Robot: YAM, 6 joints.
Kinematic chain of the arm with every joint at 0, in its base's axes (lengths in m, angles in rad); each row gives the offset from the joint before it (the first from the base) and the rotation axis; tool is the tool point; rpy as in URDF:
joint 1: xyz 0 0 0.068 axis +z
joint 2: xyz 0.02 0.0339 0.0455 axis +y
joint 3: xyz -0.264 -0.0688 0 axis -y
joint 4: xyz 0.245 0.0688 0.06 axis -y
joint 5: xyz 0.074 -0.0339 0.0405 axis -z
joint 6: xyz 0.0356 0 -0.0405 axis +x
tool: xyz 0 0 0 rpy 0 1.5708 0
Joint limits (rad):
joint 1: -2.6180..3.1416
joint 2: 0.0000..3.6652
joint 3: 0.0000..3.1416
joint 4: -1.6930..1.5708
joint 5: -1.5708..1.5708
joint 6: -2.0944..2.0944
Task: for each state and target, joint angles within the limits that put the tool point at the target. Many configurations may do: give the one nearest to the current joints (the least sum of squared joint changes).
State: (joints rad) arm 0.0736 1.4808 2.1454 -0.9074 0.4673 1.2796
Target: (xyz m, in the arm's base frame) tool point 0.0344 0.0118 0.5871
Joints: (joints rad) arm 0.4386 1.0005 2.1342 -1.0969 0.1105 1.2796
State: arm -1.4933 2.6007 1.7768 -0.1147 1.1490 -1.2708
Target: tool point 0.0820 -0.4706 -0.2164
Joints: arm -1.3375 3.3148 2.1556 0.0691 0.9537 -1.2708
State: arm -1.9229 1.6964 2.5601 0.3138 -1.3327 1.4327
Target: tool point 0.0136 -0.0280 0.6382
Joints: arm -2.2538 0.9358 1.8804 0.0169 -0.9152 1.4327
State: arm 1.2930 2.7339 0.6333 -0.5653 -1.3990 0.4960
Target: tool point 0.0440 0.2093 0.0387
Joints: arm 1.1969 2.1316 0.6992 -0.7272 -1.4878 0.4960
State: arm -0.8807 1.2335 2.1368 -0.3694 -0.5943 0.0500
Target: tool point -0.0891 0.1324 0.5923
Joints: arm -0.8444 0.6051 2.0455 -0.5770 -0.6422 0.0500
